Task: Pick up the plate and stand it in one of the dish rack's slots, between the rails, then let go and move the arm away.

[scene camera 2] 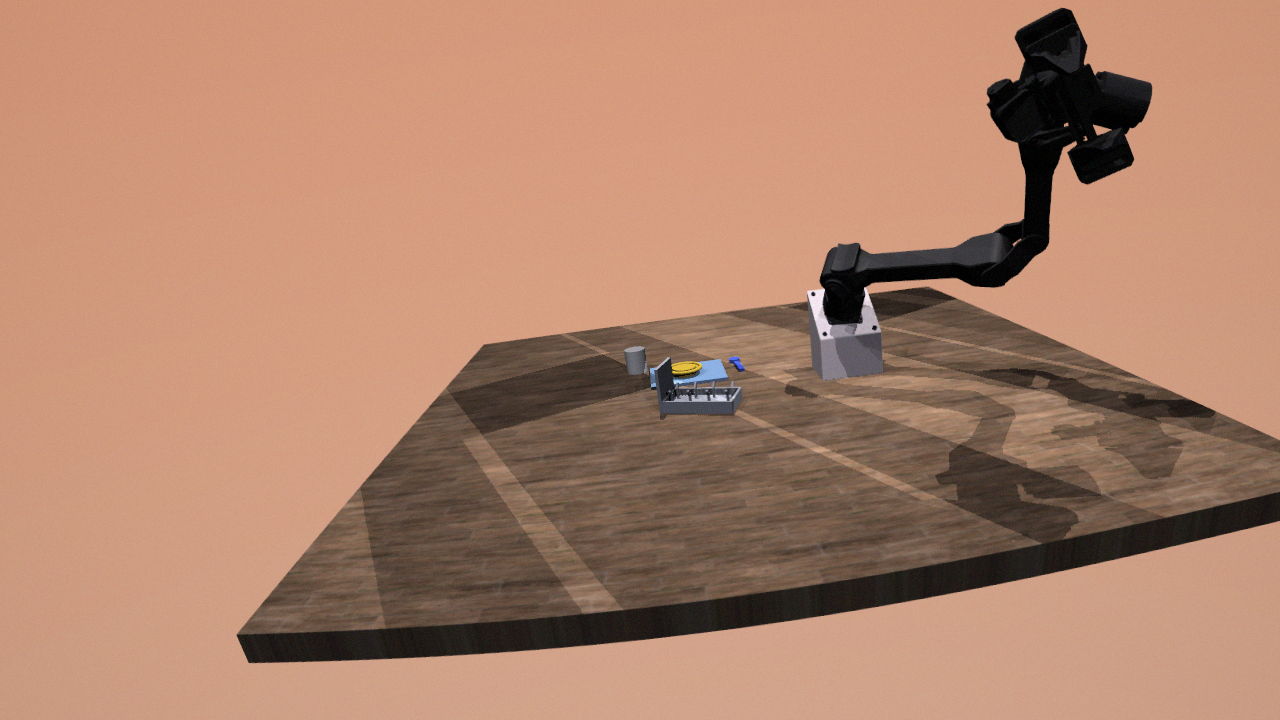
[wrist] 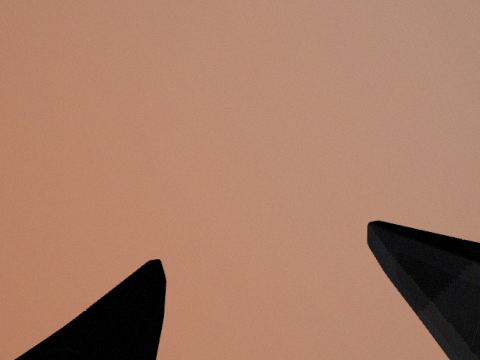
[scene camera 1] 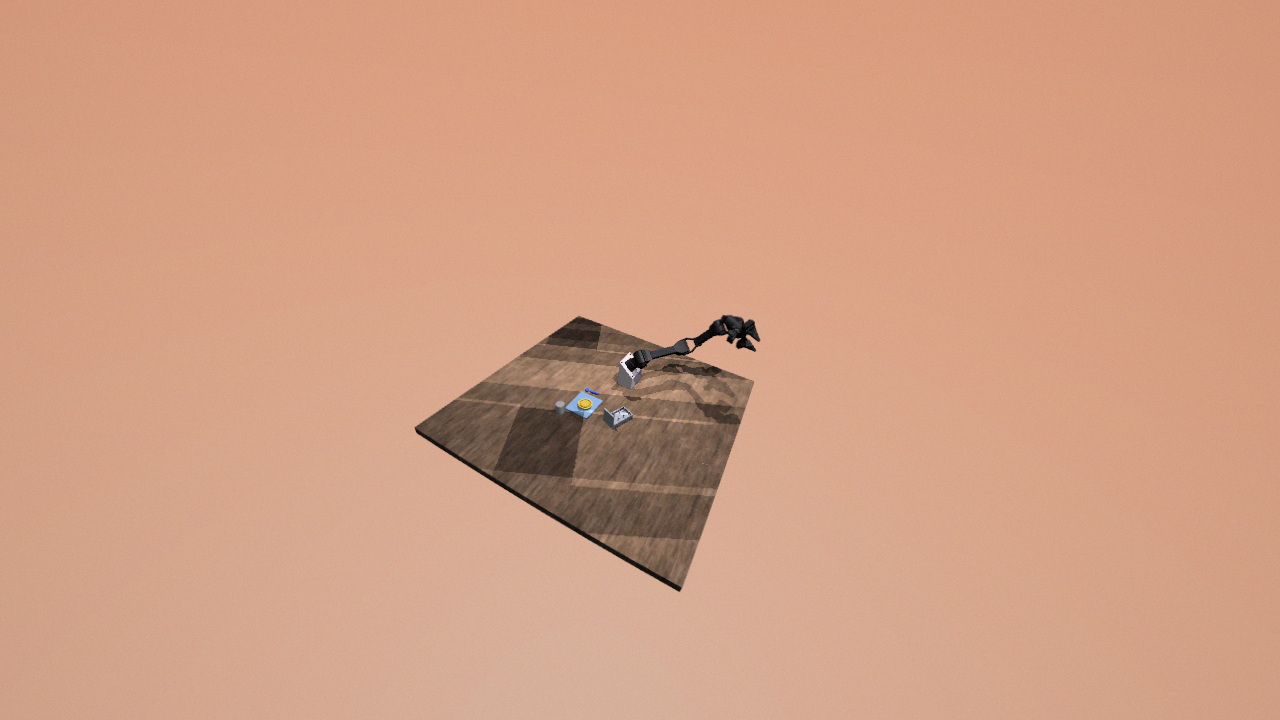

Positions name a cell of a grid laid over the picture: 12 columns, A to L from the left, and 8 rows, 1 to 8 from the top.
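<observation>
Present: a light blue mat (scene camera 2: G5) and a grey dish rack (scene camera 2: G5). In the wrist view the rack is out of frame. My gripper (scene camera 2: K2), (wrist: G6) holds nothing and is open.
</observation>
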